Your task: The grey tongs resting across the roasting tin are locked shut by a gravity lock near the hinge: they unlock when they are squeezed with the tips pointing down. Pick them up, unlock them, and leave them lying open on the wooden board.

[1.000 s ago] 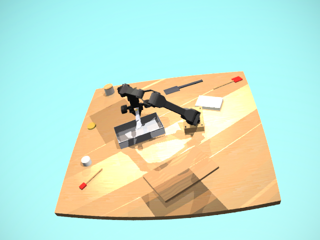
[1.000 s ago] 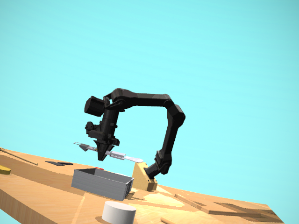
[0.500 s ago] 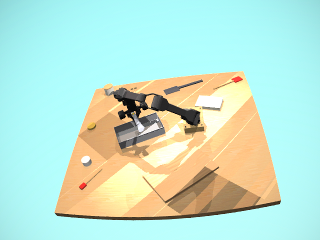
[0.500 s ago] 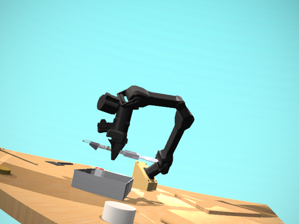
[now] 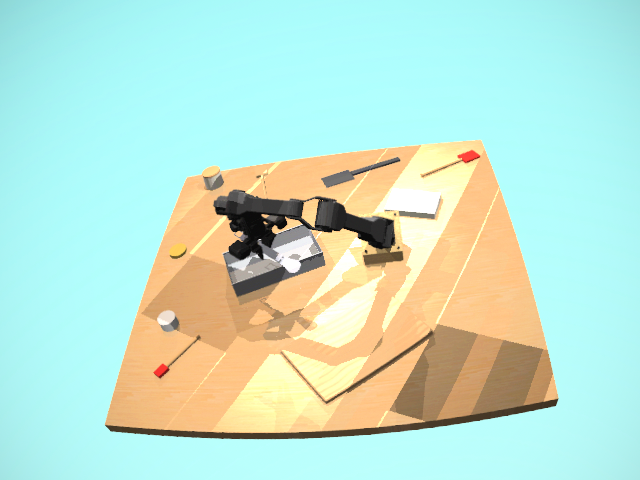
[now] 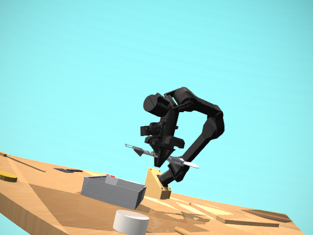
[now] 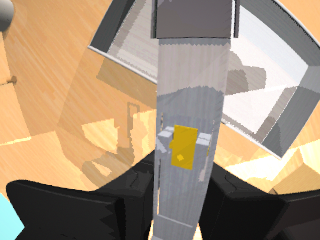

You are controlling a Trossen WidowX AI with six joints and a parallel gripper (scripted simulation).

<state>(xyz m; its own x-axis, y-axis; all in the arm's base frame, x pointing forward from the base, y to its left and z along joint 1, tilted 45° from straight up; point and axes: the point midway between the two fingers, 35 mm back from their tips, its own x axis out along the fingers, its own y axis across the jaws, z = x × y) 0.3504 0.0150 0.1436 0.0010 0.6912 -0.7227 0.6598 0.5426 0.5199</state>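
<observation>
My gripper tip is now 40 mm below the yellow lock piece, 20 mm to the left of it and 20 mm short of it. Round my gripper tip: roasting tin: 110 mm to the right, 110 mm below, 20 mm ahead; then white cylinder: 350 mm ahead, 130 mm to the left, 120 mm below; then wooden board: 260 mm behind, 250 mm to the left, 130 mm below.
</observation>
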